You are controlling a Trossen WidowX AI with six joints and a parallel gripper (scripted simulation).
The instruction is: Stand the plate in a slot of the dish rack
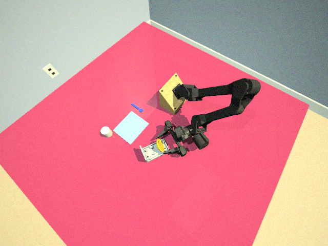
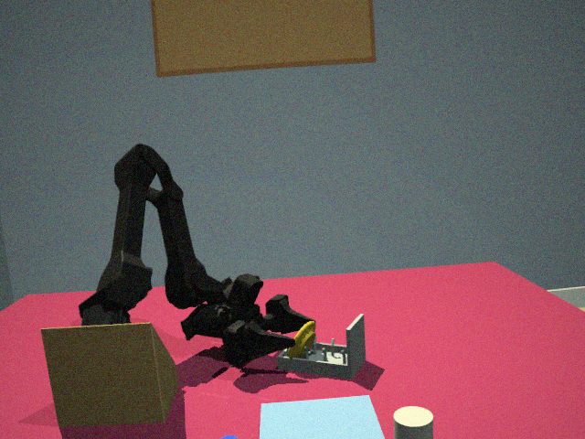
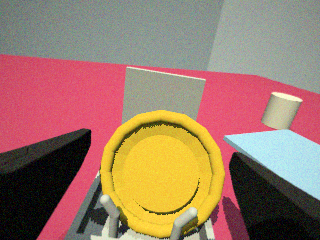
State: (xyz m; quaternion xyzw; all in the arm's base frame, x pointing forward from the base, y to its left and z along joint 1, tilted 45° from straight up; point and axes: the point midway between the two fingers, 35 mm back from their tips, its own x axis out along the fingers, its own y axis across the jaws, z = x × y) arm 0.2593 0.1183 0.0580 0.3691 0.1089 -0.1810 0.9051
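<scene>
Right now the plate is 10 mm below my gripper tip. From my gripper tip the other things lie so: light blue sheet (10 mm ahead, 200 mm to the right, 50 mm below); blue spoon (100 mm behind, 250 mm to the right, 50 mm below); dish rack (20 mm ahead, 10 mm to the right, 30 mm below).
</scene>
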